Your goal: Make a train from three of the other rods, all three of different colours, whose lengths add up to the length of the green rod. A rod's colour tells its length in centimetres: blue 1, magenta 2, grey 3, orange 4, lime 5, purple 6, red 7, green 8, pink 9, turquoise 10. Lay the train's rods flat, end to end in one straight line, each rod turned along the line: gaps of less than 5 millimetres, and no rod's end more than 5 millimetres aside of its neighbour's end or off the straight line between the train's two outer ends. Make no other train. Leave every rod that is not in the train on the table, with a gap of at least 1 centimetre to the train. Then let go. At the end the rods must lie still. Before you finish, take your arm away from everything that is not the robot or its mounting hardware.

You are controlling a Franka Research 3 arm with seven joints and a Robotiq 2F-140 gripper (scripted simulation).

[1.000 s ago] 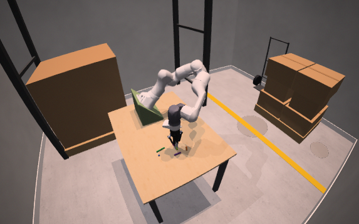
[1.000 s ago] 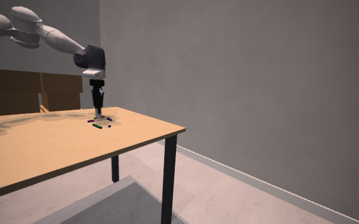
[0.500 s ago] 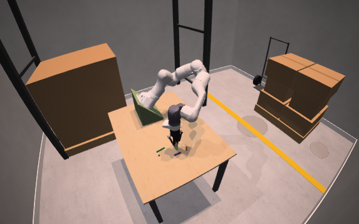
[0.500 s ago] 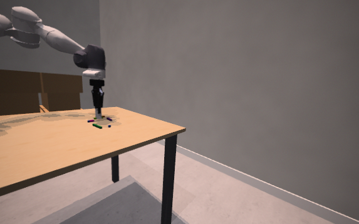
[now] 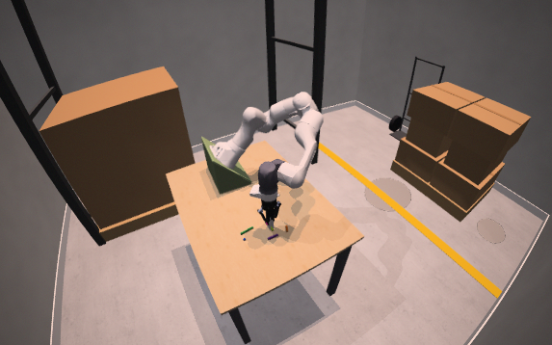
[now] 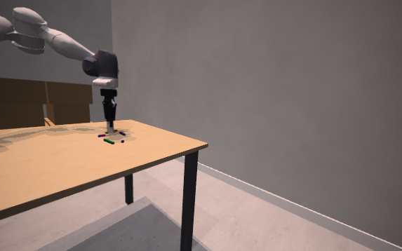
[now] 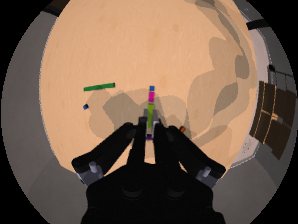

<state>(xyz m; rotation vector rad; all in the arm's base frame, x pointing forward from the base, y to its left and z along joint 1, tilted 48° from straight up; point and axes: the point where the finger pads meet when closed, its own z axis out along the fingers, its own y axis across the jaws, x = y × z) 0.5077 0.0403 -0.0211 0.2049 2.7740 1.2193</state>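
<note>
Now: hand 3 cm above the lime rod. Round my hand: orange rod 7 cm to the left, 5 cm ahead, 4 cm below; purple rod 5 cm ahead, 4 cm below, 2 cm to the right; magenta rod 4 cm below, 4 cm behind.
</note>
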